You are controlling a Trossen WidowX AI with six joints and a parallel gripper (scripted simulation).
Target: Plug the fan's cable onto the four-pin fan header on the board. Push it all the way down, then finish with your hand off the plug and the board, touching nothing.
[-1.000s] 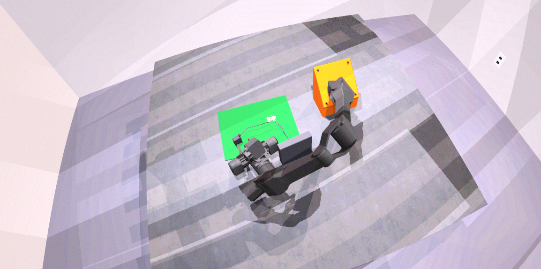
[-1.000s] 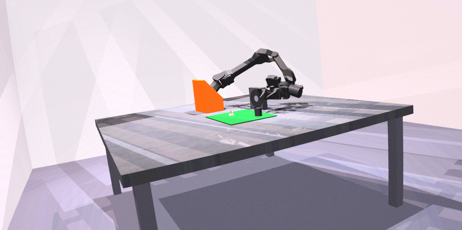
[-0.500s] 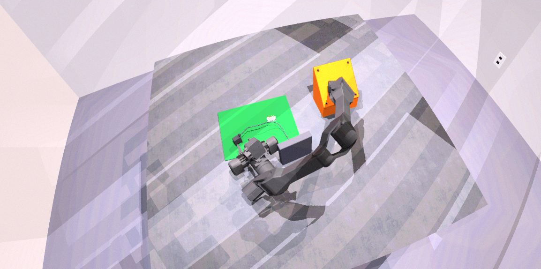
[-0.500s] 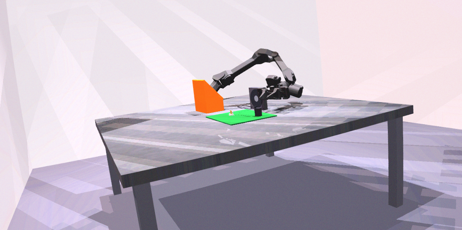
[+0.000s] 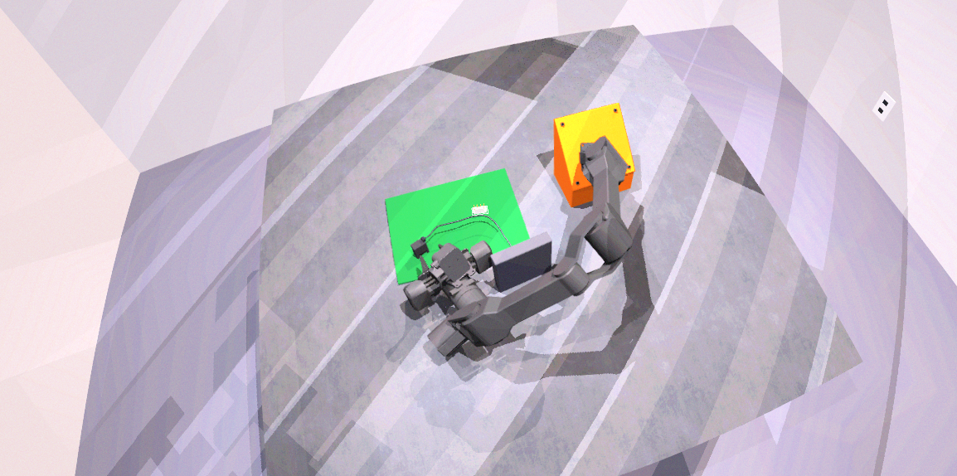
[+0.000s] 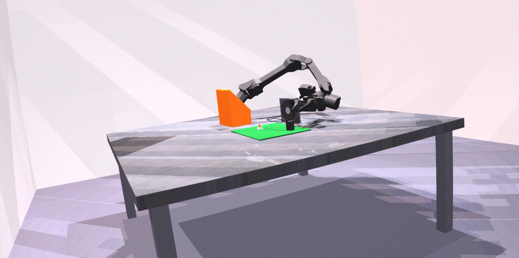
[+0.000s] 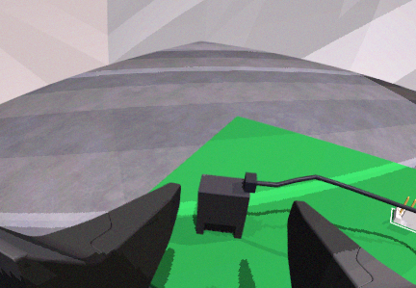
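Now: the black fan plug 60 mm below my gripper tip, 50 mm to the right of it and 30 mm ahead of it. The rest, counted from my gripper tip: green board (110 mm to the right, 90 mm below, 50 mm behind); fan (180 mm behind, 40 mm to the left, 20 mm below).
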